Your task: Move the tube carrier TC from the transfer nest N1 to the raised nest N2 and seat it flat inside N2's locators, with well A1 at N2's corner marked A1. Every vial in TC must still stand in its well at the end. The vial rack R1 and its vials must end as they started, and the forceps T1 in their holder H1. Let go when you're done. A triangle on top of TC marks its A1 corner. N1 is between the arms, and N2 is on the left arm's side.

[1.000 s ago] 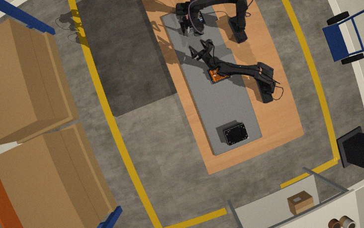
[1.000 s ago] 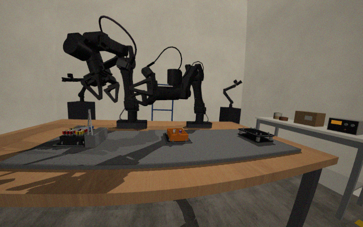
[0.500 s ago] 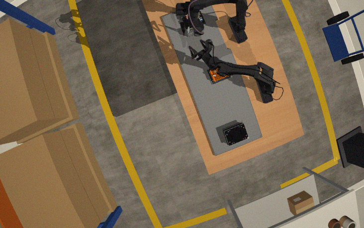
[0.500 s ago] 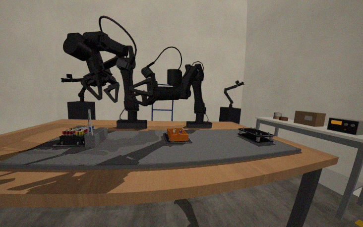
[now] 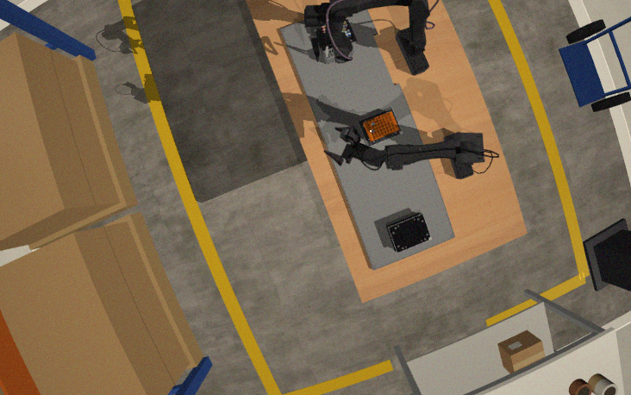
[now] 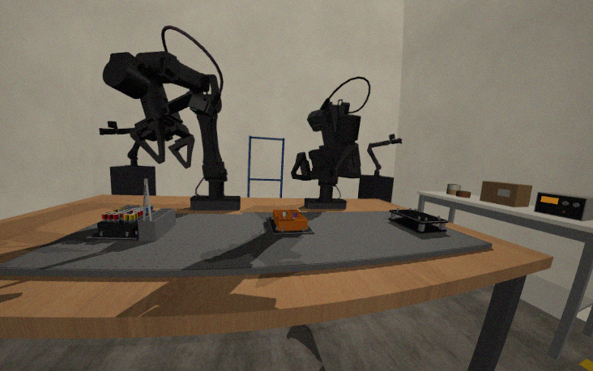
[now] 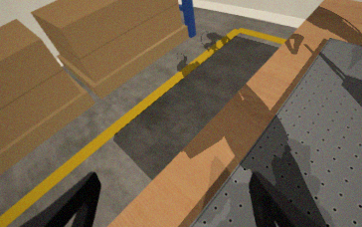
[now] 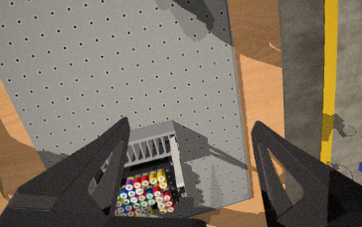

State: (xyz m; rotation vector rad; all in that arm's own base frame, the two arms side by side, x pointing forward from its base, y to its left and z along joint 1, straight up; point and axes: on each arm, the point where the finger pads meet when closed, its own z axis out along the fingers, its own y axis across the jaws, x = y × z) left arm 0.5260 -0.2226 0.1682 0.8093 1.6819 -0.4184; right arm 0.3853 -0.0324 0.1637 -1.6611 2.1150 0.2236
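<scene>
Now: left hand 23 cm past the orange tube carrier TC, 16 cm above it and 1 cm to the right of it. Round my left hand: vial rack R1 (44 cm to the right, 23 cm behind, 16 cm below); then dark transfer nest N1 (23 cm behind, 18 cm below, 1 cm to the left); then grey holder H1 (35 cm to the right, 20 cm behind, 17 cm below).
</scene>
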